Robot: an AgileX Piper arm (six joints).
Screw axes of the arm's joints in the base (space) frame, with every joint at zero. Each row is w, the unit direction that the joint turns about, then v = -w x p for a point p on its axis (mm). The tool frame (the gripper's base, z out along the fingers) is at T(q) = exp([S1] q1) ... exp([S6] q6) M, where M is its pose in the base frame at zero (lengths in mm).
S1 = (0, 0, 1, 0, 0, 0)
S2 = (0, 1, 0, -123, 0, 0)
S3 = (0, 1, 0, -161.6, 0, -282.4)
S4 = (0.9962, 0, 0.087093, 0, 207.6, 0)
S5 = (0, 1, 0, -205.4, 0, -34.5)
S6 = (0.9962, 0, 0.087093, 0, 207.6, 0)
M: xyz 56.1 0 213.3 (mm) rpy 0 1.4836 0 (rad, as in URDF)
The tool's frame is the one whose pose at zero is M.
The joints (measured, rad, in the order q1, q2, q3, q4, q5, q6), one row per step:
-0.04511, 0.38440, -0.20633, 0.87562, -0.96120, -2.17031
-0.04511, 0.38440, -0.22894, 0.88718, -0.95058, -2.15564
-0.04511, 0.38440, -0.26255, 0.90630, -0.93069, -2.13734
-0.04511, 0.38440, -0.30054, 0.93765, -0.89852, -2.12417
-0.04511, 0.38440, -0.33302, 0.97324, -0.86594, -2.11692
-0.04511, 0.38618, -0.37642, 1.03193, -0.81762, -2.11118
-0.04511, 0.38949, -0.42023, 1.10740, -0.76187, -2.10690
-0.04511, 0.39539, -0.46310, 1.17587, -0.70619, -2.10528
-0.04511, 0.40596, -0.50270, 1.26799, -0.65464, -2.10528
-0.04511, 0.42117, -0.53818, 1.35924, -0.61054, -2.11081
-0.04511, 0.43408, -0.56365, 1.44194, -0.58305, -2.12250
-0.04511, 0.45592, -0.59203, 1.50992, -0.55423, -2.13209
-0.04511, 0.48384, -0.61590, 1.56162, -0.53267, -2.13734
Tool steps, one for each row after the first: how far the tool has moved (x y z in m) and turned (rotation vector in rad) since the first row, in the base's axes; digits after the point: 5 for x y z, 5 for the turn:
-0.00032, -0.00010, 0.00588, 0.02006, -0.02603, 0.01418
-0.00070, -0.00013, 0.01438, 0.04975, -0.06012, 0.03733
-0.00074, -0.00007, 0.02314, 0.08879, -0.08869, 0.06820
-0.00061, 0.00002, 0.03004, 0.12819, -0.10867, 0.09798
0.00004, 0.00032, 0.03854, 0.18866, -0.13050, 0.14266
0.00133, 0.00105, 0.04623, 0.26335, -0.14993, 0.19751
0.00300, 0.00266, 0.05426, 0.32745, -0.16576, 0.25519
0.00579, 0.00415, 0.06023, 0.41269, -0.18124, 0.31406
0.00956, 0.00586, 0.06524, 0.49305, -0.19115, 0.36669
0.01267, 0.00704, 0.06815, 0.56172, -0.19814, 0.40218
0.01767, 0.00870, 0.07227, 0.61775, -0.19893, 0.43766
0.02418, 0.01000, 0.07533, 0.66358, -0.19361, 0.46284

